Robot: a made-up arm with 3 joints. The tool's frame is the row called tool. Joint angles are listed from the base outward.
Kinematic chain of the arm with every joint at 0, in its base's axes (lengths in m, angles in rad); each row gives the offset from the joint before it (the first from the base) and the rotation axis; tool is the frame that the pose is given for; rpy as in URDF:
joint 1: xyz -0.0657 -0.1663 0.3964 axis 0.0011 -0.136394 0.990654
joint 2: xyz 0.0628 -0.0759 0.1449 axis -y
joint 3: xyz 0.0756 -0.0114 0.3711 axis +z
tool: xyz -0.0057 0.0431 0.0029 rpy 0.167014 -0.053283 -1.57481
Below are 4 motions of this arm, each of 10 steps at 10 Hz.
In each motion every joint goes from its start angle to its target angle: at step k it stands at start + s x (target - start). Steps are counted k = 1, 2, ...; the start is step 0. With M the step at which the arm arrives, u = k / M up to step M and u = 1 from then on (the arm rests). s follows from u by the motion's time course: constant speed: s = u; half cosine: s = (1 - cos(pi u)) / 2; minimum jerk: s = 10 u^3 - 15 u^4 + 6 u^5.
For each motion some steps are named. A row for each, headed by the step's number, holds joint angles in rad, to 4 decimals.
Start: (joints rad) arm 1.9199 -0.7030 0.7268
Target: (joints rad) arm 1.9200 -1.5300 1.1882
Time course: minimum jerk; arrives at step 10
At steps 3, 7, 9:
3: 1.9199 -0.8379 0.8020
7: 1.9200 -1.3951 1.1130
9: 1.9200 -1.5229 1.1843

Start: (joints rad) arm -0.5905 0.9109 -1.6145
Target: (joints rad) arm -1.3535 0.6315 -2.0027
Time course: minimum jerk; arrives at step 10
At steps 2, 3, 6, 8, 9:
2: -0.6347 0.8947 -1.6370
3: -0.7149 0.8653 -1.6778
6: -1.1113 0.7202 -1.8795
8: -1.3093 0.6477 -1.9802
9: -1.3470 0.6339 -1.9994

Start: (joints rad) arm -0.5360 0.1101 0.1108
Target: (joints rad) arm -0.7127 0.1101 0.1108
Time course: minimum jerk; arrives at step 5
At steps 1, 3, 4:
1: -0.5462 0.1101 0.1108
3: -0.6566 0.1101 0.1108
4: -0.7025 0.1101 0.1108

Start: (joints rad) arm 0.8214 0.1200 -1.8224
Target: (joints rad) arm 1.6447 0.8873 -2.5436
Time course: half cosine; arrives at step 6
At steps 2, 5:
2: 1.0272 0.3118 -2.0027
5: 1.5895 0.8359 -2.4953

